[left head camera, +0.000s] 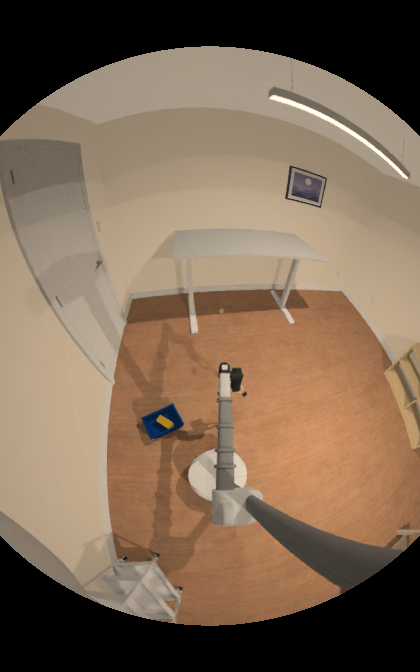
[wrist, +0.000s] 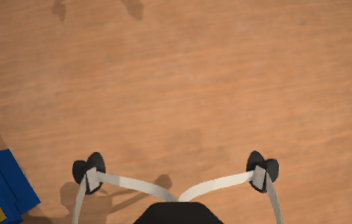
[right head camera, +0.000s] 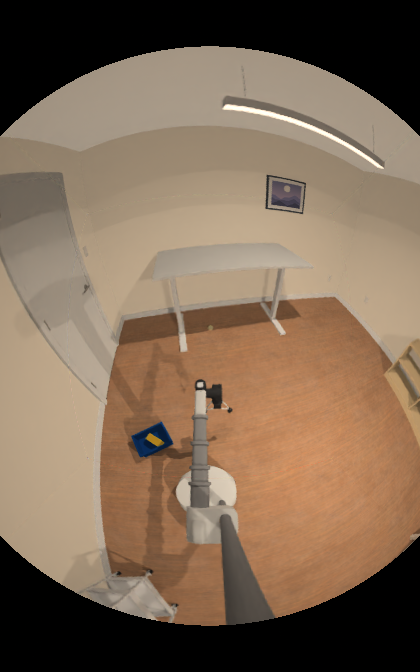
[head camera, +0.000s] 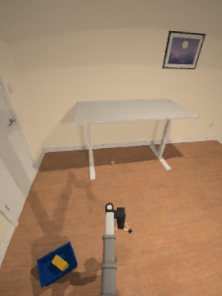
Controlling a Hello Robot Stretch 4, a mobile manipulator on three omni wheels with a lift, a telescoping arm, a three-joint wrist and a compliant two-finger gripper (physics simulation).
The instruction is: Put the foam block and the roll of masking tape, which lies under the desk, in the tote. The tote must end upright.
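Frame: origin at the robot's base, x right, y down, z ahead, level; centimetres.
Seen in the pictures: gripper, fingertip midpoint: (wrist: 175, 166) (head camera: 119, 232).
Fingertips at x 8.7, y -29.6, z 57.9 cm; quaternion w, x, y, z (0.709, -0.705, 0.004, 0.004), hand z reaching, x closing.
Note:
Pixels of each thing's top centre, then the offset from my fingertips to it. Level surfaces: height alone.
- blue tote at its top centre: (head camera: 56, 262) dz -17.4, dx -53.3, dy +20.4 cm
- yellow foam block at its top centre: (head camera: 59, 262) dz -16.9, dx -52.1, dy +23.5 cm
- masking tape at its top centre: (head camera: 112, 161) dz +122.9, dx -4.1, dy +29.4 cm
- grey desk at its surface level: dy -62.6 cm
The blue tote (head camera: 42, 274) (left head camera: 148, 429) (right head camera: 138, 448) (wrist: 19, 181) stands upright on the floor at the lower left; its corner shows at the lower left of the wrist view. The yellow foam block (head camera: 60, 263) (left head camera: 165, 422) (right head camera: 154, 440) lies inside the tote. The roll of masking tape (head camera: 113, 162) (left head camera: 221, 310) (right head camera: 210, 328) is a small pale thing on the floor under the desk, nearer its left leg. My gripper (wrist: 175, 166) is open and empty above the floor, to the right of the tote and well in front of the desk.
The grey desk (head camera: 132, 110) (left head camera: 242, 245) (right head camera: 227, 260) stands by the far wall on two white legs with long feet. A door (left head camera: 47, 240) is at the left. A wooden shelf (left head camera: 398, 404) stands at the right, and a white cart (left head camera: 131, 584) stands at the lower left.

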